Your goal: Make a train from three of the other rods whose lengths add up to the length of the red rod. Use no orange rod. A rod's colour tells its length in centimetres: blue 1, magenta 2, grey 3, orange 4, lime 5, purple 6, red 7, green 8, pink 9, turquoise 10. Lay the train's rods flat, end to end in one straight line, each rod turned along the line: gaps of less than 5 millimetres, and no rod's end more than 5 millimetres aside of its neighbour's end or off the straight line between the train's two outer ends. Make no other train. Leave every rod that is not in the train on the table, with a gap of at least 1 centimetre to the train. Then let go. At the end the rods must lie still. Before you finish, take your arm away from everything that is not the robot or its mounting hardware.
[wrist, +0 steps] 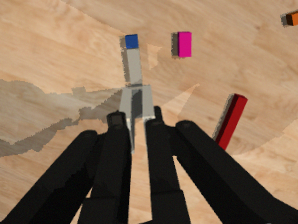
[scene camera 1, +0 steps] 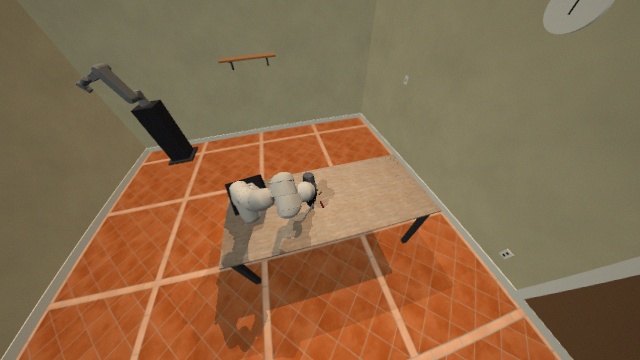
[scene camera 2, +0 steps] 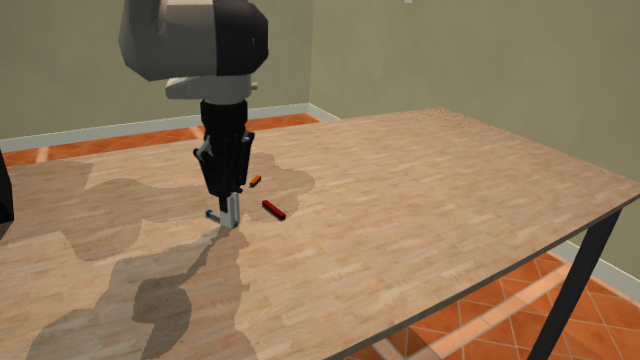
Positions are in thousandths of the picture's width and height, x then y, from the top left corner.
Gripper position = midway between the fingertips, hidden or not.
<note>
In view: the gripper (scene camera 2: 360, 621) and a red rod (wrist: 800, 462).
The gripper also shows in the wrist view (wrist: 465, 449).
</note>
